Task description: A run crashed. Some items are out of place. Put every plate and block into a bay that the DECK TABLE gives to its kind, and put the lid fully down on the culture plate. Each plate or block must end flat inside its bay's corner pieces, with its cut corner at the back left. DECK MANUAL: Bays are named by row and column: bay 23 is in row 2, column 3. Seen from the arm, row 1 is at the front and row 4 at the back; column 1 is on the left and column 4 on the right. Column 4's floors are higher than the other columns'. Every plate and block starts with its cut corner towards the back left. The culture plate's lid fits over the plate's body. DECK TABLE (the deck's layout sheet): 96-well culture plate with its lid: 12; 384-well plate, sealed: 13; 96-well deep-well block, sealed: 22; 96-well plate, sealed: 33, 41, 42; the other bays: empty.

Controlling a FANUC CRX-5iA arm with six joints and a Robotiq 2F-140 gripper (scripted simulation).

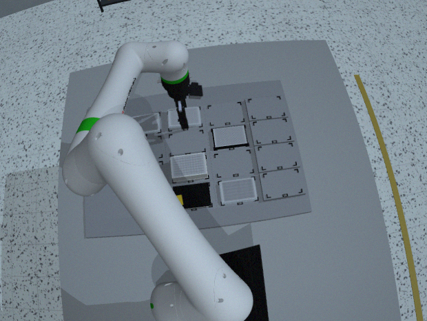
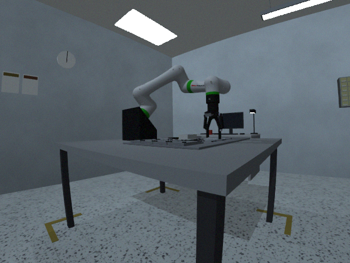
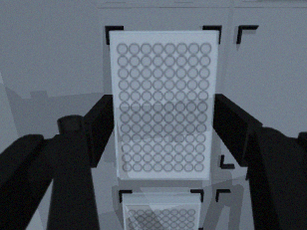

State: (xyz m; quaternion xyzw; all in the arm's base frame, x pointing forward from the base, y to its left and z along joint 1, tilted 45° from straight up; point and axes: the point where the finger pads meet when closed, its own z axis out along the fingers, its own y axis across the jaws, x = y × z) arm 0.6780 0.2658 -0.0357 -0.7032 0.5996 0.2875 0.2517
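Right now the 96-well plate is 20 mm below my hand. From my hand the other things lie so: white plate 20 mm behind, 160 mm to the left, 30 mm below; deep-well block 210 mm behind, 20 mm to the right, 20 mm below; dark-sided plate 90 mm behind, 180 mm to the right, 30 mm below.
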